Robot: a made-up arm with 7 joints.
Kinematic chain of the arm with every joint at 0, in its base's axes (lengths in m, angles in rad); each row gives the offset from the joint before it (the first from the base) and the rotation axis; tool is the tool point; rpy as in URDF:
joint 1: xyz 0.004 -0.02 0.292 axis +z
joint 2: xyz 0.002 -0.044 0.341 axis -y
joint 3: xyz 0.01 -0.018 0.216 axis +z
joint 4: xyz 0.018 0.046 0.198 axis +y
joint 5: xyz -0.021 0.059 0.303 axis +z
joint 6: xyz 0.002 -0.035 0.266 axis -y
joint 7: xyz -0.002 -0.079 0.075 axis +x
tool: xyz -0.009 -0.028 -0.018 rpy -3.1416 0 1.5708
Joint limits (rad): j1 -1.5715..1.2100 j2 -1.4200..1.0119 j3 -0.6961..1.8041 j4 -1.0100..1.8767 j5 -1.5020..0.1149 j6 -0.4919..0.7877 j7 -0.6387..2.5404
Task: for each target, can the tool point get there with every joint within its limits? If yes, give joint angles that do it. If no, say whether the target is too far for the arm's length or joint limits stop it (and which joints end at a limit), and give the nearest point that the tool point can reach.
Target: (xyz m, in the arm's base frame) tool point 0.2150 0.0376 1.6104
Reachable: yes | joints -0.2392 0.0722 0.5698 0.5250 -0.0187 -0.0457 1.4926
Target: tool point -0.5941 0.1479 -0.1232
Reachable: no: joint limits stop it (at a limit: joint 1, joint 2, joint 4, joint 5, joint 6, joint 7) | nearest point -0.2423 0.3584 0.2017 | short by 0.523 m
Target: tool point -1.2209 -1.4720 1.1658
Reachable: no: too far | nearest point -0.6436 -0.7877 1.0000 | short by 0.911 m
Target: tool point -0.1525 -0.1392 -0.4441
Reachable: no: joint limits stop it (at a limit: joint 1, joint 2, joint 4, joint 5, joint 7) | nearest point -0.1135 -0.3222 0.0331 | short by 0.513 m
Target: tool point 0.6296 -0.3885 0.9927
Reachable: yes | joints -1.0527 -0.3126 0.6412 1.5286 -0.9524 -0.1472 1.7944
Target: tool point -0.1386 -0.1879 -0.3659
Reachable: no: joint limits stop it (at a limit: joint 1, joint 2, joint 4, joint 5, joint 7) | nearest point -0.1088 -0.3248 0.0318 | short by 0.422 m
